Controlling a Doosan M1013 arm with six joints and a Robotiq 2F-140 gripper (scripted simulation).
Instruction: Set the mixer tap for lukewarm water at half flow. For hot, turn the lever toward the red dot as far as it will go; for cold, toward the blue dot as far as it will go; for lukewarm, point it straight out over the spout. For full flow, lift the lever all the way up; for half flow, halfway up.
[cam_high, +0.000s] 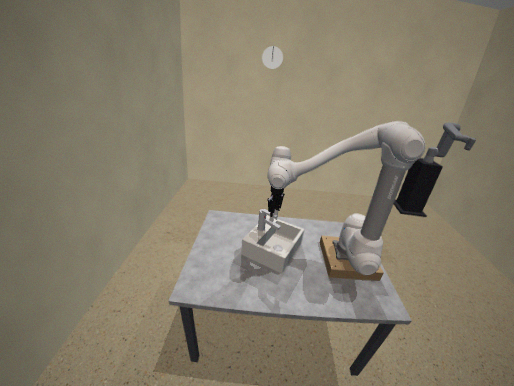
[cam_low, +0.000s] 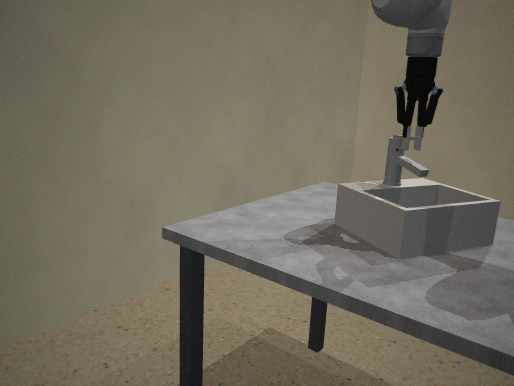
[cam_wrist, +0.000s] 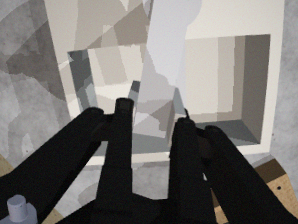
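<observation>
Now: hand 50 mm short of the grey mixer tap, 40 mm to the left of it and 50 mm above it. The rest, counted from my hand: white basin 40 mm behind, 10 mm to the right, 240 mm below; lever 30 mm ahead, 20 mm to the right.
</observation>
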